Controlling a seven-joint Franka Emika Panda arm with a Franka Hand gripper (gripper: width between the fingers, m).
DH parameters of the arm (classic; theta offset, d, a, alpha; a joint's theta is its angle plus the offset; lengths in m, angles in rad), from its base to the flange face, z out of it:
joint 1: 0 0.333 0 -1.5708
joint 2: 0 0 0 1.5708
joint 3: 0 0.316 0.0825 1.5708
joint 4: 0 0 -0.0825 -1.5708
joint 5: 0 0.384 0 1.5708
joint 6: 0 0 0.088 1.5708
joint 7: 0 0.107 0 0
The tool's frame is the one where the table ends.
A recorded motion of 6 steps. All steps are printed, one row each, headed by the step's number.
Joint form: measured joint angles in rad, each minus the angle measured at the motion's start. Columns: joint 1, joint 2, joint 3, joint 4, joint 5, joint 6, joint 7.
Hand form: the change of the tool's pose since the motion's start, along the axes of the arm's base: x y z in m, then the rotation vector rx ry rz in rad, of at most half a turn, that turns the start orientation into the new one. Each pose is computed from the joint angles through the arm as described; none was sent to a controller.
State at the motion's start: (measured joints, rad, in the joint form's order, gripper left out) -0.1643 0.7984 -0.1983 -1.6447 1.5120 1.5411 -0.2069
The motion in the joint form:
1: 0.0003 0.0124 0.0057 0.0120 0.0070 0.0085 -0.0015
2: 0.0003 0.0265 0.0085 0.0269 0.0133 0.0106 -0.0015
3: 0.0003 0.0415 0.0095 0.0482 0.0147 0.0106 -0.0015
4: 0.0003 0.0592 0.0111 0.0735 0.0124 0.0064 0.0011
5: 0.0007 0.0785 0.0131 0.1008 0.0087 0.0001 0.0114
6: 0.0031 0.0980 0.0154 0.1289 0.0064 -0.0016 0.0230
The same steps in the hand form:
1: 0.0033 0.0022 -0.0039 -0.0002 -0.0026 -0.0045
2: 0.0065 0.0032 -0.0074 0.0019 -0.0047 -0.0066
3: 0.0108 0.0033 -0.0095 -0.0001 -0.0107 -0.0040
4: 0.0154 0.0042 -0.0119 -0.0007 -0.0146 0.0046
5: 0.0200 0.0059 -0.0147 0.0013 -0.0112 0.0154
6: 0.0253 0.0087 -0.0175 0.0010 -0.0073 0.0243

